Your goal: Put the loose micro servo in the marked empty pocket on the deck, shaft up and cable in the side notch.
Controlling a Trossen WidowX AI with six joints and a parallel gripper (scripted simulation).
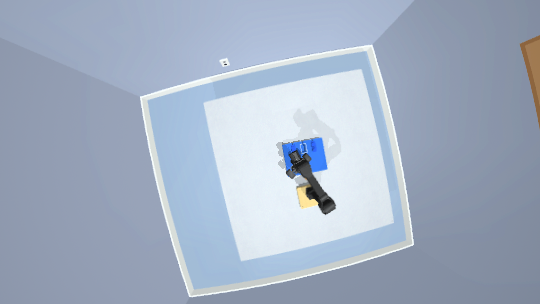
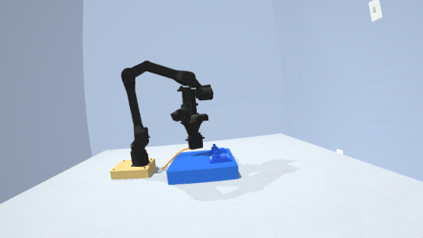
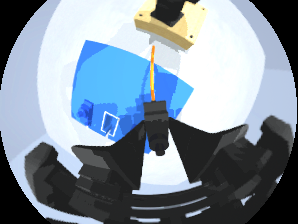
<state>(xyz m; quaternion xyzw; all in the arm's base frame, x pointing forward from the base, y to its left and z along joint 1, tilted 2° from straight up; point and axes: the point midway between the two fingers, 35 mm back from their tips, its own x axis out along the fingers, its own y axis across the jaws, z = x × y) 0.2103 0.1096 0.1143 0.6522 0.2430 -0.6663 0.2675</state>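
The blue deck is 10 mm ahead of my gripper tip, 80 mm to the right of it and 100 mm below it.
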